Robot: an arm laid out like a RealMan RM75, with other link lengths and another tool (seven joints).
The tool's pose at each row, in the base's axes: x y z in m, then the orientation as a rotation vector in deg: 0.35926 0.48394 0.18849 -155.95 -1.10 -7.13; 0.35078 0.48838 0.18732 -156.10 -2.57 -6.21; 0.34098 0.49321 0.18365 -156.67 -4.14 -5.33; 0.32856 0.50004 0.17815 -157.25 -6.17 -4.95; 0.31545 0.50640 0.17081 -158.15 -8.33 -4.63; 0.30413 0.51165 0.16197 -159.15 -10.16 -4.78; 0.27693 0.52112 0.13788 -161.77 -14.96 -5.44; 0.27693 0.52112 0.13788 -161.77 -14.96 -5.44; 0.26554 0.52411 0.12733 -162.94 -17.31 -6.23; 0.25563 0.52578 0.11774 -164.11 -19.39 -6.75; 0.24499 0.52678 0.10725 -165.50 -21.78 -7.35; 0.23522 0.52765 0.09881 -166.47 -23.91 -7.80; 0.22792 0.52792 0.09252 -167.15 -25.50 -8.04; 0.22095 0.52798 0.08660 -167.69 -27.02 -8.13; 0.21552 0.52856 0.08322 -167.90 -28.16 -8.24; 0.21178 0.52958 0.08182 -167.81 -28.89 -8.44
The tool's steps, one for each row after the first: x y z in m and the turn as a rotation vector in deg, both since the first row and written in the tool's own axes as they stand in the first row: -0.00857 -0.00386 0.00215 -0.08 -0.87 -0.90; -0.01869 -0.00711 0.00662 -0.59 -1.74 -1.88; -0.03159 -0.01153 0.01334 -1.15 -2.32 -3.26; -0.04534 -0.01480 0.02149 -2.06 -2.88 -4.73; -0.05744 -0.01639 0.03071 -3.10 -3.07 -6.04; -0.08674 -0.01619 0.05418 -5.91 -3.37 -9.43; -0.08674 -0.01619 0.05418 -5.91 -3.37 -9.43; -0.09905 -0.01502 0.06403 -7.23 -3.20 -11.13; -0.10980 -0.01300 0.07260 -8.56 -3.17 -12.59; -0.12134 -0.01001 0.08166 -10.16 -3.14 -14.25; -0.13184 -0.00771 0.08887 -11.33 -3.16 -15.70; -0.13968 -0.00565 0.09409 -12.18 -3.24 -16.76; -0.14716 -0.00354 0.09891 -12.89 -3.40 -17.75; -0.15287 -0.00288 0.10177 -13.23 -3.49 -18.50; -0.15673 -0.00337 0.10314 -13.24 -3.46 -19.01
